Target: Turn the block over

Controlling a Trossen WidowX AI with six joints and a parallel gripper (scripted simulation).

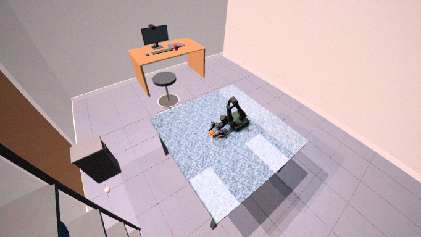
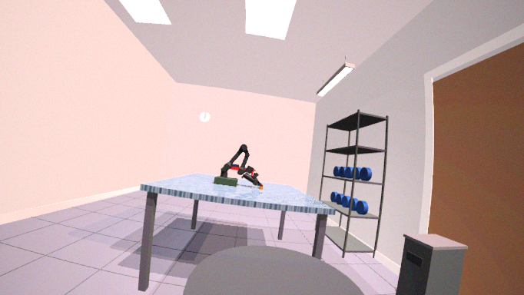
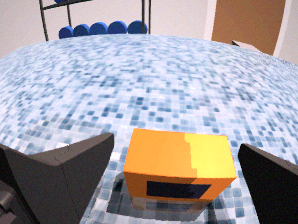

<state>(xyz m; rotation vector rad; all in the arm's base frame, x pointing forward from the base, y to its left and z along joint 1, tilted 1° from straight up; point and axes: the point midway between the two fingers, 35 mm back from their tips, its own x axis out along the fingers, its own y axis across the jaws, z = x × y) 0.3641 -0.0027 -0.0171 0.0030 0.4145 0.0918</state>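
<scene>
Right now the orange block is 20 mm behind my gripper tip and 10 mm below it.
</scene>
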